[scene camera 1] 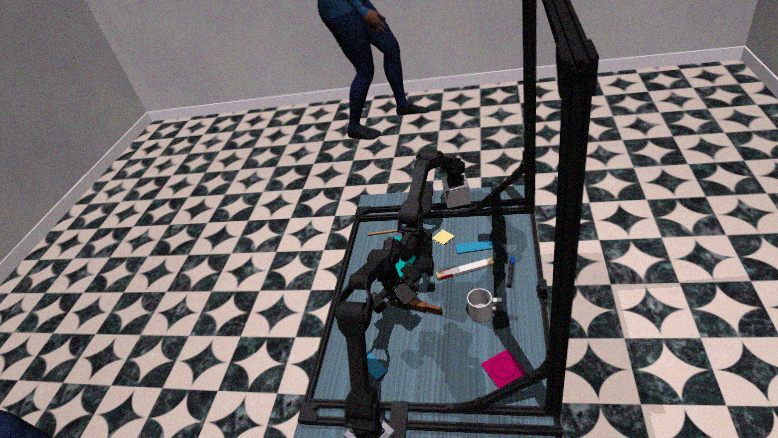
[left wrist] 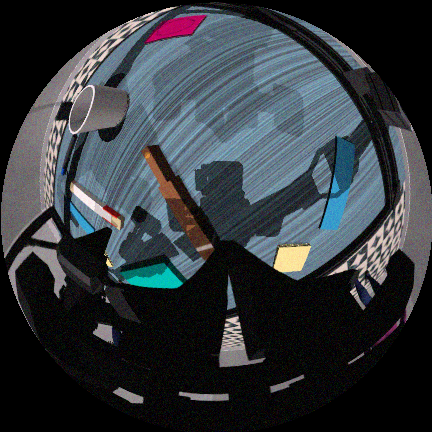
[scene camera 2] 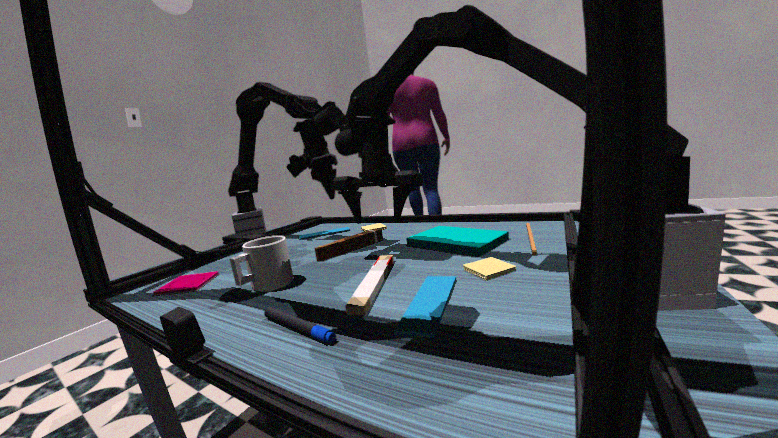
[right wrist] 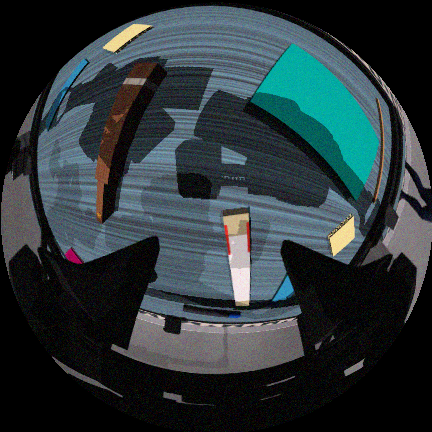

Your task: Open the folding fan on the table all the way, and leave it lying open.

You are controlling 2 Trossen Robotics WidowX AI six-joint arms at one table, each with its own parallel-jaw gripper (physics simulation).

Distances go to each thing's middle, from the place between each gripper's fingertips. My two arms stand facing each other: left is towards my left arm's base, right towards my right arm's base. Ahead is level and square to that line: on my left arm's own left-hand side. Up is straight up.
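My left hand is 7 cm to the left of the folding fan (scene camera 2: pixel 357 241), 2 cm past it and 11 cm above it. Counting from that same left hand, I find the striped bar (scene camera 2: pixel 359 304) 27 cm to the right, 16 cm behind and 12 cm below; the white mug (scene camera 1: pixel 479 300) is 9 cm to the right, 26 cm behind and 8 cm below, and the teal book (right wrist: pixel 298 93) is 29 cm to the right, 11 cm ahead and 12 cm below.
My right gripper, for its part, is 3 cm short of the folding fan, 13 cm to the right of it and 6 cm above it. From my right hand, the teal book is 16 cm ahead, 9 cm to the right and 7 cm below, the striped bar is 7 cm to the right, 10 cm behind and 7 cm below, and the white mug is 11 cm to the left, 21 cm behind and 3 cm below.
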